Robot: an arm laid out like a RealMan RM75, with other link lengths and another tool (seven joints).
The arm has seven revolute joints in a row. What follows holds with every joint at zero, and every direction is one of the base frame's.
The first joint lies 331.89 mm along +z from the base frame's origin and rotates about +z.
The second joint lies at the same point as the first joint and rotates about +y.
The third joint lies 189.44 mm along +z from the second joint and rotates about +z.
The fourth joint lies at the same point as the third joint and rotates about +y.
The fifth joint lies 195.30 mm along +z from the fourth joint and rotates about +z.
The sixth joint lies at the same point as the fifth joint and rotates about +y.
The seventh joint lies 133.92 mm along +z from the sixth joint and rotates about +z.
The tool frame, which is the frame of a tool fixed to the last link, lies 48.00 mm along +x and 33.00 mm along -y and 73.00 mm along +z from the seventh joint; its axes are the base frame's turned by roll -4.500, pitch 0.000 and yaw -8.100 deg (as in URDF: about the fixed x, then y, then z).
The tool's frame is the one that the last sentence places.
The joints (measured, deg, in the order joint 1, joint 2, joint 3, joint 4, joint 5, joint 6, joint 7), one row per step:
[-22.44, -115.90, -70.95, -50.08, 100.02, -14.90, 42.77]
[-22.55, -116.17, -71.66, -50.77, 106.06, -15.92, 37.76]
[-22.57, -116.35, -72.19, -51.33, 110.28, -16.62, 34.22]
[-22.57, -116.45, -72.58, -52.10, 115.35, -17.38, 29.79]
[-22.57, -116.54, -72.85, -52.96, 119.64, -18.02, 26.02]
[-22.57, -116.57, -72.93, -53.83, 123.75, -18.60, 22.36]
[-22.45, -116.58, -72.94, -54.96, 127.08, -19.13, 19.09]
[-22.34, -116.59, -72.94, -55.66, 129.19, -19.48, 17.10]
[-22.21, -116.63, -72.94, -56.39, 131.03, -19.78, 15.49]
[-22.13, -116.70, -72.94, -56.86, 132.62, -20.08, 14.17]
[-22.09, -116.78, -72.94, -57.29, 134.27, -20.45, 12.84]
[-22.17, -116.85, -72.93, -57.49, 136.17, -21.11, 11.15]
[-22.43, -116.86, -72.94, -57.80, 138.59, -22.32, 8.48]
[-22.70, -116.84, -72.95, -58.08, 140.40, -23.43, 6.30]
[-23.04, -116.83, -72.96, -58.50, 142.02, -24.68, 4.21]
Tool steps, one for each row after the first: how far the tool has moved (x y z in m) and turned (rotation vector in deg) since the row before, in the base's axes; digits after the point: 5 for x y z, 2 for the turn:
[0.00096, 0.00032, -0.00078, -0.57, 0.74, 0.20]
[0.00020, 0.00037, 0.00019, -0.24, 0.54, 0.26]
[-0.00004, 0.00040, 0.00066, -0.21, 0.76, 0.34]
[0.00116, 0.00070, 0.00097, -0.05, 0.62, 0.16]
[0.00118, 0.00061, 0.00101, -0.02, 0.70, 0.11]
[0.00247, 0.00066, 0.00141, 0.15, 0.25, 0.08]
[0.00123, 0.00027, 0.00093, 0.10, 0.23, 0.06]
[0.00187, 0.00031, 0.00089, 0.11, 0.22, -0.10]
[0.00090, 0.00000, 0.00029, 0.01, 0.29, -0.01]
[0.00080, -0.00004, 0.00009, -0.05, 0.36, 0.00]
[-0.00087, -0.00051, -0.00071, -0.28, 0.52, 0.35]
[-0.00134, -0.00051, -0.00083, -0.44, 0.46, 0.82]
[-0.00101, -0.00036, -0.00058, -0.37, 0.31, 0.76]
[0.00018, -0.00019, -0.00068, -0.41, 0.21, 0.70]

